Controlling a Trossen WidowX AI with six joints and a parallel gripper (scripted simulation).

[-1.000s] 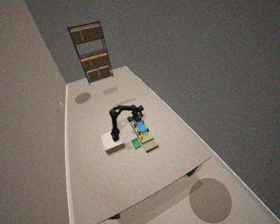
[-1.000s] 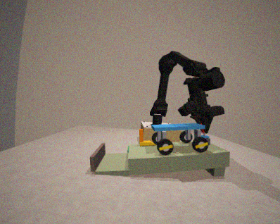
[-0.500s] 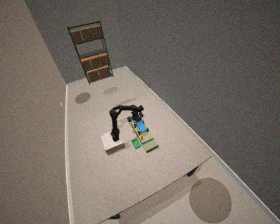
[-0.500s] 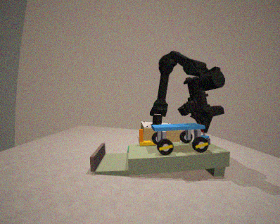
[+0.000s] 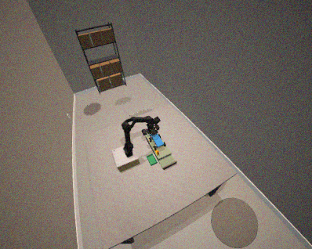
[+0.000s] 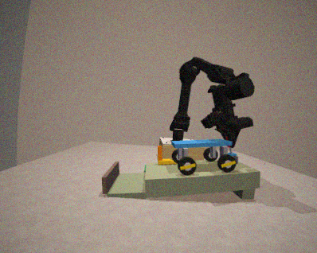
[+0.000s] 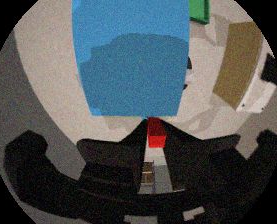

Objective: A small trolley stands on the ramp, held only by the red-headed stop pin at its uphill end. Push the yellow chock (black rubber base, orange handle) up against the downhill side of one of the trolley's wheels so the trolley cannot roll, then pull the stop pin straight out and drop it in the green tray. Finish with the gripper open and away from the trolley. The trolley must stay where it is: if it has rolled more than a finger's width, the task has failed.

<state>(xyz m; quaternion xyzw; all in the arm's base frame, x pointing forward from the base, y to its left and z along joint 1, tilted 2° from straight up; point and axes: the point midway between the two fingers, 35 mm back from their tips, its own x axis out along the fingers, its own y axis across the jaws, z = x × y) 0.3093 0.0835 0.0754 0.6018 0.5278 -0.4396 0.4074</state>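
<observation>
My gripper tip is now 22 cm to the left of the green tray, 15 cm above it and 13 cm past it. Also, from my gripper tip: trolley 12 cm to the right, 3 cm below, 1 cm ahead; then red-headed stop pin right at my gripper tip; then yellow chock 21 cm to the right, 6 cm below, 6 cm behind.
</observation>
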